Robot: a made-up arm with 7 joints.
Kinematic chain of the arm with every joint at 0, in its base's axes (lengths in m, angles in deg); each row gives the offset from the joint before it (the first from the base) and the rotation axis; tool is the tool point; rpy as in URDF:
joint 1: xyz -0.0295 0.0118 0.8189 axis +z
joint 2: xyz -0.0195 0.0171 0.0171 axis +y
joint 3: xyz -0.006 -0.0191 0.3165 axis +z
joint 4: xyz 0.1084 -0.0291 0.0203 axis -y
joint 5: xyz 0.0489 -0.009 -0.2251 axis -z
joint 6: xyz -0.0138 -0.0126 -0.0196 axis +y
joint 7: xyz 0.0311 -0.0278 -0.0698 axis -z
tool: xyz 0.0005 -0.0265 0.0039 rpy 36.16 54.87 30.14
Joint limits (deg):
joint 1: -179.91..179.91
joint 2: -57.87..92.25
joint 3: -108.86..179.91
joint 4: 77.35..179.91
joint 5: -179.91..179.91
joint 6: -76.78..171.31
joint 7: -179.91..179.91
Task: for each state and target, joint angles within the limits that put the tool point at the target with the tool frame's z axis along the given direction. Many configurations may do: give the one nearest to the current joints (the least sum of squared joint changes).
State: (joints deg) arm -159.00 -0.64 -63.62 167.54 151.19 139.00 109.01
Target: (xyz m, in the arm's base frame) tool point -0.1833 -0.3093 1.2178 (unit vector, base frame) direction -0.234 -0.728 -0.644
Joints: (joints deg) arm -115.26 44.74 -38.91 179.91 173.04 139.05 106.46
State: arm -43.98 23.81 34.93 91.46 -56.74 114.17 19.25
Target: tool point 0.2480 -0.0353 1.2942 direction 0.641 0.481 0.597
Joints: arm -30.92 -15.87 32.76 77.35 -73.26 82.92 23.92
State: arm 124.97 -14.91 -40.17 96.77 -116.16 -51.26 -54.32
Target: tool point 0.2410 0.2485 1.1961 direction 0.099 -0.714 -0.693
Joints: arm 134.62 -18.20 -78.24 86.30 -139.27 -36.35 -82.54
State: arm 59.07 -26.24 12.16 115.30 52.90 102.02 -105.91
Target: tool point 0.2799 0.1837 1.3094 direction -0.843 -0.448 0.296
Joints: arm 37.59 2.01 -10.59 121.91 57.02 85.65 -148.54
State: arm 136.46 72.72 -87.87 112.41 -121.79 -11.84 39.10
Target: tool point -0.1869 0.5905 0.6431 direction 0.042 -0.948 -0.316
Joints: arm 129.10 92.25 -60.90 129.38 -138.50 -19.51 0.44
